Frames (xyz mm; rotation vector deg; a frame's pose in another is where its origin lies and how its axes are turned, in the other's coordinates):
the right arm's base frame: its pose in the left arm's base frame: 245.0 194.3 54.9 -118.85 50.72 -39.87
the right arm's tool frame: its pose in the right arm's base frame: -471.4 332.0 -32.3 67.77 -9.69 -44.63
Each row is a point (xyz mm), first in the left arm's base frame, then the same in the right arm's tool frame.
Working: the left arm's base frame: its pose in the right arm's tool frame: 458.9 24.0 -227.0 71.75 26.66 60.63

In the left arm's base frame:
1: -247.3 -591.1 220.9
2: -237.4 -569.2 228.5
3: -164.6 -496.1 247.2
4: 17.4 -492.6 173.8
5: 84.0 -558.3 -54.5
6: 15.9 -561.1 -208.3
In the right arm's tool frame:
1: 743.9 -274.2 -764.8
2: 746.1 -271.0 -739.9
3: 767.3 -223.2 -649.0
4: 795.3 -30.6 -623.2
5: 672.9 151.1 -736.7
6: 520.2 176.3 -802.7

